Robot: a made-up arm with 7 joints. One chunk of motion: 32 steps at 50 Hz.
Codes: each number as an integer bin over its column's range. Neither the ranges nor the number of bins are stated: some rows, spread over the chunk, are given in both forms.
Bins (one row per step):
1: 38 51 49 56 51 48
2: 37 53 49 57 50 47
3: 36 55 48 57 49 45
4: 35 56 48 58 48 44
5: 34 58 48 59 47 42
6: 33 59 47 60 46 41
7: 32 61 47 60 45 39
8: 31 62 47 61 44 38
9: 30 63 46 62 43 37
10: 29 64 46 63 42 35
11: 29 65 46 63 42 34
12: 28 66 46 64 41 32
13: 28 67 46 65 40 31
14: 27 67 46 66 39 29
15: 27 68 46 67 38 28
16: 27 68 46 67 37 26
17: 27 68 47 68 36 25
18: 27 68 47 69 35 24
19: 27 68 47 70 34 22
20: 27 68 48 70 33 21
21: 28 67 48 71 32 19
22: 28 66 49 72 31 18
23: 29 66 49 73 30 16
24: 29 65 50 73 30 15
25: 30 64 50 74 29 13
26: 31 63 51 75 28 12
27: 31 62 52 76 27 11
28: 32 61 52 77 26 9
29: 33 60 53 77 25 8
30: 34 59 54 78 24 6
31: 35 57 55 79 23 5
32: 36 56 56 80 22 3
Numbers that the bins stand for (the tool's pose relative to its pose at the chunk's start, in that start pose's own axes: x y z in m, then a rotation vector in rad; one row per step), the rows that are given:
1: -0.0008 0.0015 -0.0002 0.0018 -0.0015 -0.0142
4: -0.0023 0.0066 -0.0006 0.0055 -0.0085 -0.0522
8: -0.0043 0.0126 -0.0010 0.0109 -0.0178 -0.1092
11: -0.0054 0.0157 -0.0014 0.0145 -0.0224 -0.1472
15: -0.0064 0.0187 -0.0014 0.0218 -0.0317 -0.2041
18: -0.0064 0.0187 -0.0010 0.0255 -0.0387 -0.2421
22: -0.0059 0.0167 -0.0002 0.0309 -0.0480 -0.2991
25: -0.0048 0.0146 0.0002 0.0345 -0.0526 -0.3466
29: -0.0033 0.0106 0.0014 0.0400 -0.0619 -0.3940
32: -0.0018 0.0066 0.0026 0.0455 -0.0689 -0.4415
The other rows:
2: -0.0013 0.0035 -0.0002 0.0036 -0.0038 -0.0237
3: -0.0018 0.0056 -0.0006 0.0036 -0.0062 -0.0427
5: -0.0028 0.0086 -0.0006 0.0073 -0.0108 -0.0712
6: -0.0033 0.0096 -0.0010 0.0091 -0.0131 -0.0807
7: -0.0038 0.0116 -0.0010 0.0091 -0.0155 -0.0997
9: -0.0048 0.0136 -0.0014 0.0127 -0.0201 -0.1187
10: -0.0054 0.0146 -0.0014 0.0145 -0.0224 -0.1377
12: -0.0059 0.0167 -0.0014 0.0164 -0.0247 -0.1662
13: -0.0059 0.0177 -0.0014 0.0182 -0.0271 -0.1757
14: -0.0064 0.0177 -0.0014 0.0200 -0.0294 -0.1946
16: -0.0064 0.0187 -0.0014 0.0218 -0.0340 -0.2231
17: -0.0064 0.0187 -0.0010 0.0236 -0.0364 -0.2326
19: -0.0064 0.0187 -0.0010 0.0273 -0.0410 -0.2611
20: -0.0064 0.0187 -0.0006 0.0273 -0.0433 -0.2706
21: -0.0059 0.0177 -0.0006 0.0291 -0.0457 -0.2896
23: -0.0054 0.0167 -0.0002 0.0327 -0.0503 -0.3181
24: -0.0054 0.0157 0.0002 0.0327 -0.0503 -0.3276
26: -0.0043 0.0136 0.0006 0.0364 -0.0549 -0.3561
27: -0.0043 0.0126 0.0010 0.0382 -0.0573 -0.3656
28: -0.0038 0.0116 0.0010 0.0400 -0.0596 -0.3845
30: -0.0028 0.0096 0.0018 0.0418 -0.0642 -0.4130
31: -0.0023 0.0076 0.0022 0.0436 -0.0666 -0.4225

